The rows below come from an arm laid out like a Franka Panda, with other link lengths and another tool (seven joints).
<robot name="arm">
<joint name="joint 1" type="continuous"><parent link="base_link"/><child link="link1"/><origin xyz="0.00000 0.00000 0.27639" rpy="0.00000 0.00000 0.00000"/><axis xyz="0 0 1"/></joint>
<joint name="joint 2" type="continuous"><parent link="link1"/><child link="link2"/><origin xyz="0.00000 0.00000 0.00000" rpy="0.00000 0.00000 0.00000"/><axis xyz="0 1 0"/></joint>
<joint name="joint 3" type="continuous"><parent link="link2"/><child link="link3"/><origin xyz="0.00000 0.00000 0.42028" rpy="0.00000 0.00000 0.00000"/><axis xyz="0 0 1"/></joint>
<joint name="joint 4" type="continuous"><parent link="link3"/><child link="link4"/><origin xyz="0.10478 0.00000 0.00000" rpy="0.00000 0.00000 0.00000"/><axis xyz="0 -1 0"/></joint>
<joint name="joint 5" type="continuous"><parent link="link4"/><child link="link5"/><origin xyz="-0.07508 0.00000 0.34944" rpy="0.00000 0.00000 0.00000"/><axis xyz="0 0 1"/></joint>
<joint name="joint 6" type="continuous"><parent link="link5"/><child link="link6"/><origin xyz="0.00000 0.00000 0.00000" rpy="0.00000 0.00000 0.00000"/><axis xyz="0 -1 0"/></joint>
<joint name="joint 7" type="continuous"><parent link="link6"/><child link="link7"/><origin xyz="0.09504 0.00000 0.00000" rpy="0.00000 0.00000 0.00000"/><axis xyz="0 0 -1"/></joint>
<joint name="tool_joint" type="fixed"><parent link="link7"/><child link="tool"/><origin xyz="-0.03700 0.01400 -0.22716" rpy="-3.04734 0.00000 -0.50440"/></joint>
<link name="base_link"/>
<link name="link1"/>
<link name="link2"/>
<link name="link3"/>
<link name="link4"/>
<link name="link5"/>
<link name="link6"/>
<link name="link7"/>
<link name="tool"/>
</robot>
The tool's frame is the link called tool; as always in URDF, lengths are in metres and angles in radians. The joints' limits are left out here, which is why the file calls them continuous.
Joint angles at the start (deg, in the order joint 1, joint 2, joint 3, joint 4, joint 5, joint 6, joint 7):
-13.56, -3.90, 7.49, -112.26, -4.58, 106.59, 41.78
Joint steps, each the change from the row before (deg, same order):
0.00, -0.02, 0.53, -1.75, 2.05, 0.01, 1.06
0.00, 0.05, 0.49, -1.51, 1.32, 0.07, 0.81
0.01, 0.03, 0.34, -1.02, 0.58, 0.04, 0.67
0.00, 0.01, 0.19, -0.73, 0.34, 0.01, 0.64
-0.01, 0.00, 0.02, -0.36, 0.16, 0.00, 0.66
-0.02, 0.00, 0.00, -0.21, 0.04, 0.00, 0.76
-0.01, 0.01, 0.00, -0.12, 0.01, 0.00, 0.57
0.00, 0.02, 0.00, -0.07, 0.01, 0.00, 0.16
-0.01, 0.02, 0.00, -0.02, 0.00, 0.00, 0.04
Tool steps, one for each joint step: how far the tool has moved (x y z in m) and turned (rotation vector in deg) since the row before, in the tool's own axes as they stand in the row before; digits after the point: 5 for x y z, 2 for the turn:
-0.01474, 0.00345, 0.01095, -0.97, -2.27, 1.24
-0.01091, 0.00365, 0.01038, -1.03, -1.54, 0.80
-0.00631, 0.00295, 0.00725, -0.81, -0.73, 0.55
-0.00372, 0.00238, 0.00518, -0.61, -0.44, 0.59
-0.00112, 0.00114, 0.00254, -0.31, -0.18, 0.71
-0.00029, 0.00052, 0.00153, -0.19, -0.02, 0.80
-0.00013, 0.00020, 0.00097, -0.12, 0.01, 0.58
-0.00011, 0.00019, 0.00067, -0.08, -0.02, 0.16
0.00008, 0.00004, 0.00031, -0.04, -0.01, 0.05

